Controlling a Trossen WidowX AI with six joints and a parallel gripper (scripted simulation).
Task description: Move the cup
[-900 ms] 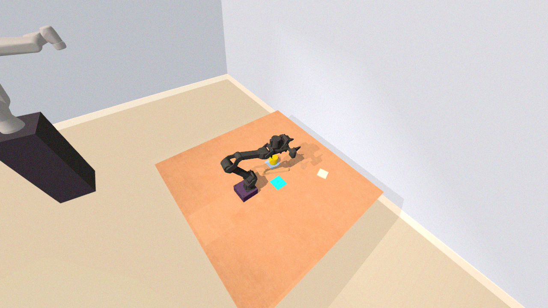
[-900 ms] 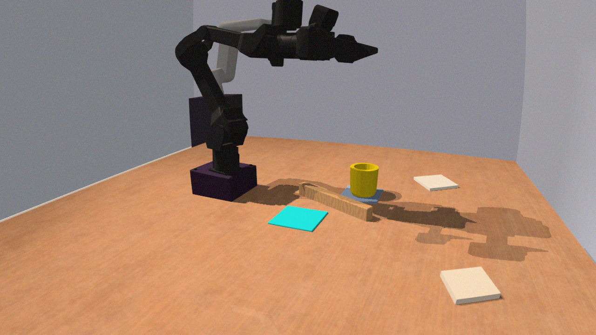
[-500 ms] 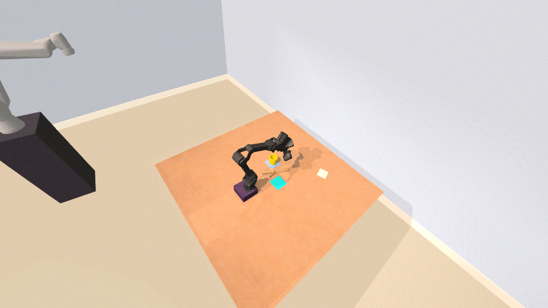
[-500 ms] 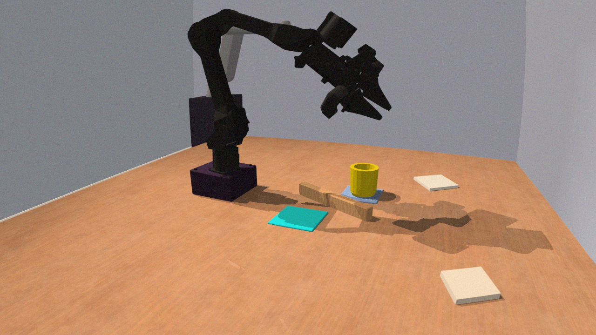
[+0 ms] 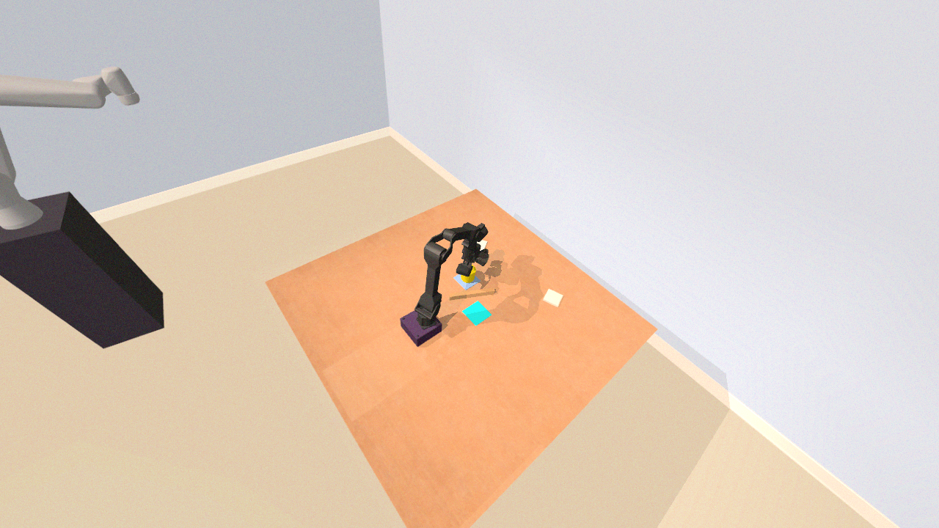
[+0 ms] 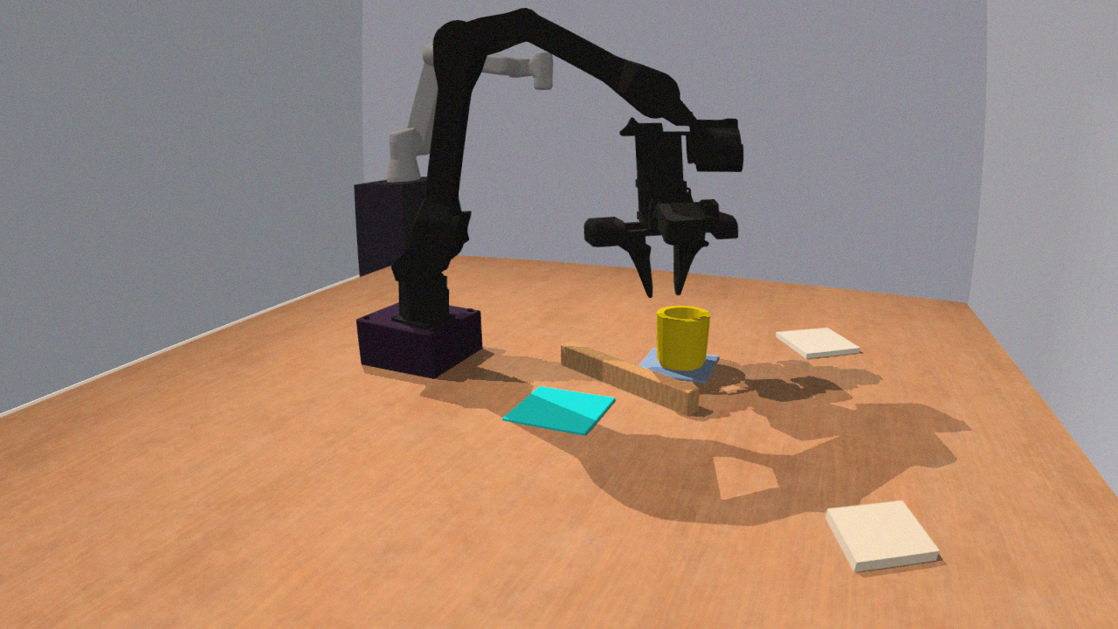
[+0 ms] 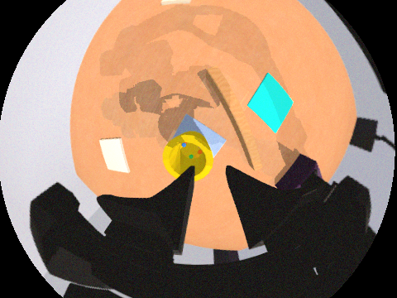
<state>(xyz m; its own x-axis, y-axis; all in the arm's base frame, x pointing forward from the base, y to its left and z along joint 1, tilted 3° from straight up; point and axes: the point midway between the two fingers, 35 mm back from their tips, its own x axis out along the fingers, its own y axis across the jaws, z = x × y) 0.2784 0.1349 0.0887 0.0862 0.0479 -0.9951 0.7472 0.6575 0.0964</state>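
Now: the yellow cup 2 cm ahead of my gripper tip, 2 cm to the left of it and 6 cm below it. Round my gripper tip: pale blue pad: 2 cm ahead, 2 cm to the left, 11 cm below; wooden bar: 1 cm behind, 8 cm to the right, 9 cm below; cyan pad: 5 cm behind, 17 cm to the right, 11 cm below.
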